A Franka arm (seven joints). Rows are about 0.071 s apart.
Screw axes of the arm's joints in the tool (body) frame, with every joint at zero. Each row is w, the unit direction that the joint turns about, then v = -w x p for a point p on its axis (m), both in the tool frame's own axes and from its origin. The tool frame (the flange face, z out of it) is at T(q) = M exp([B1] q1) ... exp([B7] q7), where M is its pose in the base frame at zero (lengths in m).
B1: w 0 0 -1 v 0 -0.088 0
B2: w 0 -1 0 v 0.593 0 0.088
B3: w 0 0 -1 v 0 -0.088 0
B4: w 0 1 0 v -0.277 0 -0.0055
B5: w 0 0 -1 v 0 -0.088 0
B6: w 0 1 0 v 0.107 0 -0.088
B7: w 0 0 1 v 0 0 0
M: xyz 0.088 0 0.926 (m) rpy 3.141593 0 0 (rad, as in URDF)
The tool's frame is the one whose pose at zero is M.
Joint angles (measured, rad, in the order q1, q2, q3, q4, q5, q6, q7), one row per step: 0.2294 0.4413 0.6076 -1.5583 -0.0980 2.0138 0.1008; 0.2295 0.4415 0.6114 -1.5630 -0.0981 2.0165 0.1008; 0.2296 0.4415 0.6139 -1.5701 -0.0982 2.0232 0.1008; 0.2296 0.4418 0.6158 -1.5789 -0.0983 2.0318 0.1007; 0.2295 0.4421 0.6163 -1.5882 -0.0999 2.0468 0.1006; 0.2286 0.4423 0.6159 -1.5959 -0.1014 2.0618 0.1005; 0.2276 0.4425 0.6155 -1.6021 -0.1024 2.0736 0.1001; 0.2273 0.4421 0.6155 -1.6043 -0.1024 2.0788 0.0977; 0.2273 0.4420 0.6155 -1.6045 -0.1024 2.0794 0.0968; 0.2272 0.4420 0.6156 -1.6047 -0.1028 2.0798 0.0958; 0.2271 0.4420 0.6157 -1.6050 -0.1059 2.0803 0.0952; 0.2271 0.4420 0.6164 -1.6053 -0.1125 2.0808 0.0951; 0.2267 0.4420 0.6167 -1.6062 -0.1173 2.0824 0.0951; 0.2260 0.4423 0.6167 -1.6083 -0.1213 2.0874 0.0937
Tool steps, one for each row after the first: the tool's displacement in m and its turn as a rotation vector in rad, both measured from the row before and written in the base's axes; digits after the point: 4 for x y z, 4 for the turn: -0.0023 0.0016 -0.0015 0.0002 0.0019 0.0043; -0.0019 0.0013 -0.0023 0.0010 0.0005 0.0031; -0.0018 0.0010 -0.0032 0.0009 0.0006 0.0027; -0.0008 0.0007 -0.0030 0.0038 -0.0045 0.0010; 0.0002 0.0000 -0.0023 0.0046 -0.0057 -0.0010; 0.0003 -0.0002 -0.0019 0.0036 -0.0043 -0.0009; 0.0000 0.0001 -0.0003 0.0025 -0.0028 0.0018; 0.0000 0.0000 0.0000 0.0004 -0.0005 0.0008; 0.0000 0.0000 0.0000 0.0000 -0.0006 0.0011; 0.0001 -0.0001 -0.0001 -0.0016 -0.0025 0.0018; -0.0001 0.0001 0.0000 -0.0033 -0.0049 0.0032; 0.0002 -0.0002 -0.0003 -0.0021 -0.0039 0.0017; 0.0004 -0.0002 -0.0007 -0.0001 -0.0047 0.0020
